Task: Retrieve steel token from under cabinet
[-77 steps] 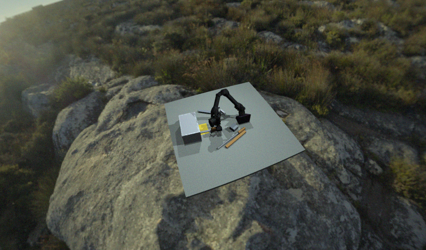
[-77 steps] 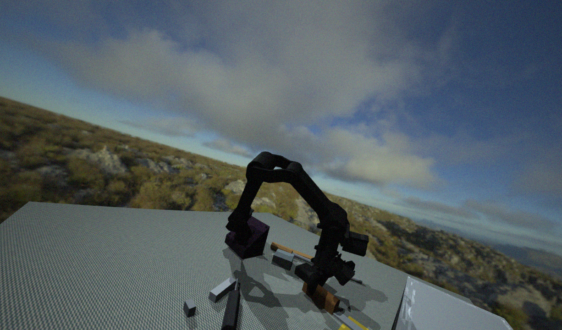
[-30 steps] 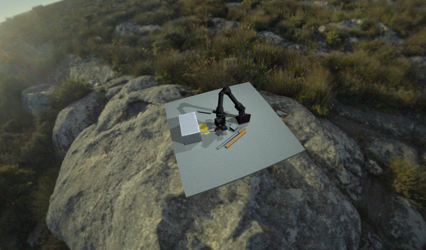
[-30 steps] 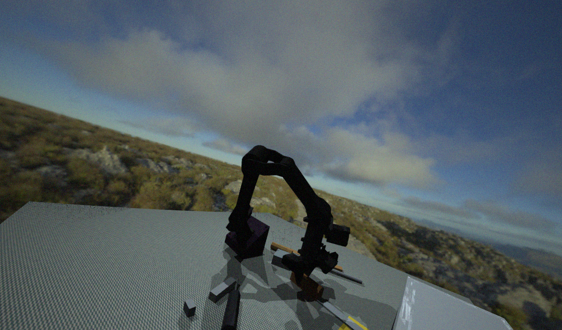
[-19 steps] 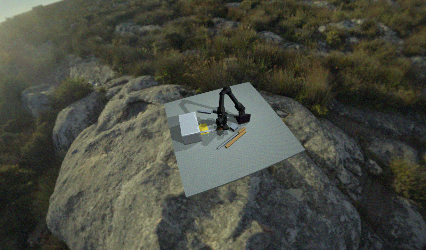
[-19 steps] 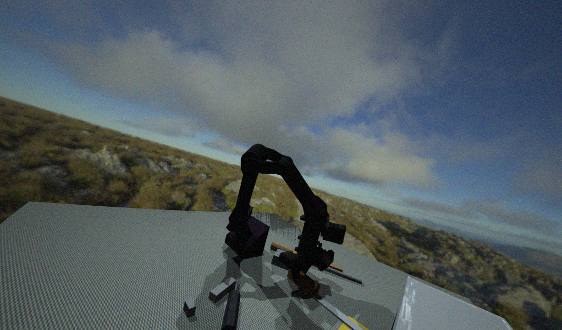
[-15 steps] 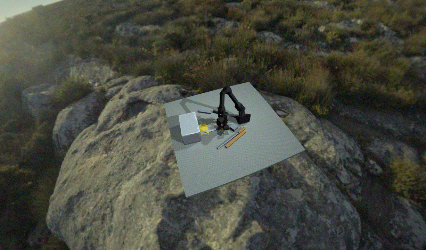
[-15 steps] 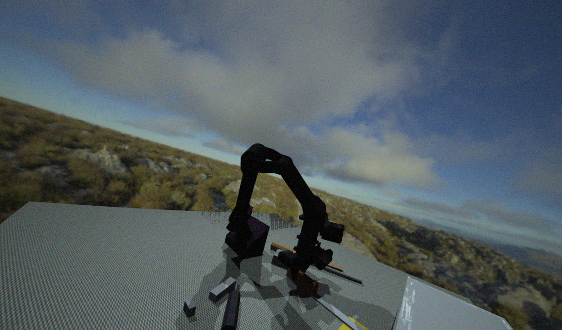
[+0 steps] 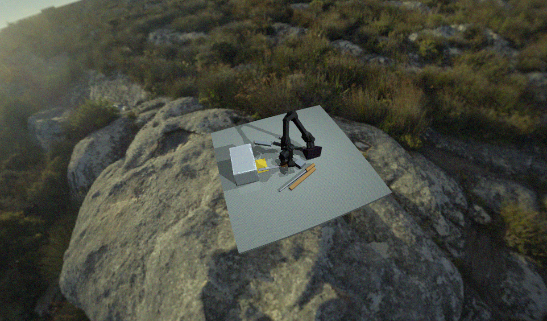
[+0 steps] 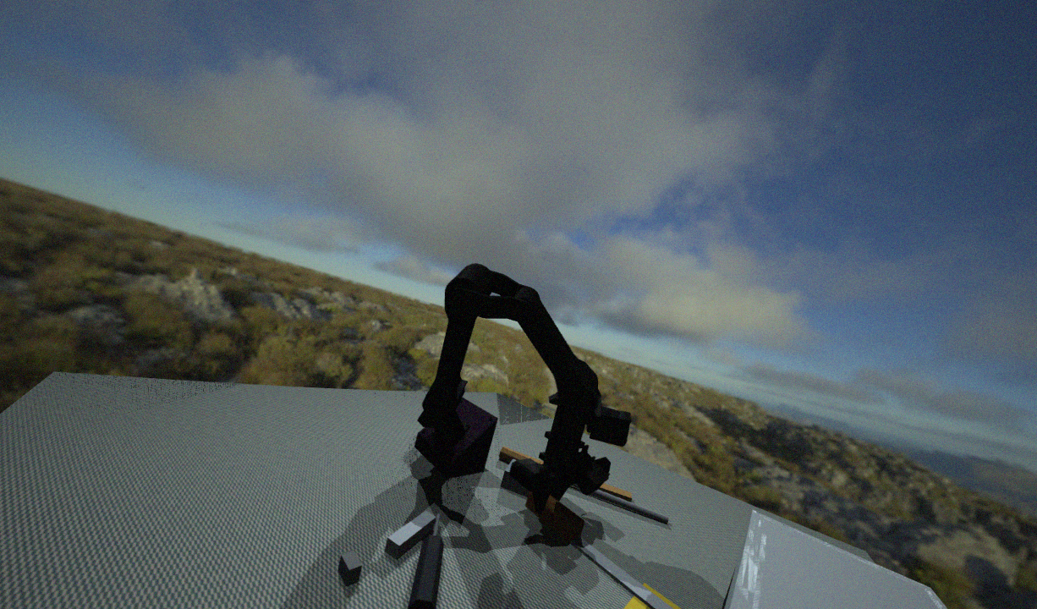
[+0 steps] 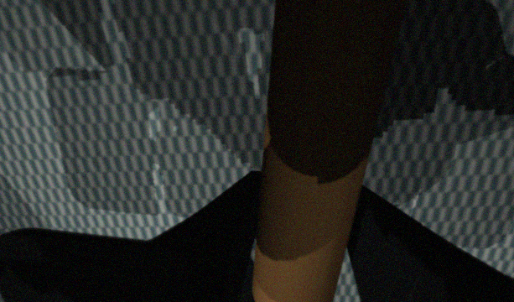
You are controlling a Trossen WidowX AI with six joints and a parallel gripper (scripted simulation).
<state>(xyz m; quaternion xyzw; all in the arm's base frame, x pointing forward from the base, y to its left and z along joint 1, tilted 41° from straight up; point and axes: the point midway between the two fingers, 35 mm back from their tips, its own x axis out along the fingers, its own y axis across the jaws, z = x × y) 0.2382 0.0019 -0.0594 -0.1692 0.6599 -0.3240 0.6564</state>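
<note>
My gripper tip is 90 mm past the grey block, 40 mm to the right of it and 10 mm below it. From my gripper tip the other things lie so: grey bar (80 mm behind, 240 mm to the right); then small grey cube (70 mm behind, 330 mm to the right); then wooden stick (40 mm behind, 190 mm to the left).
</note>
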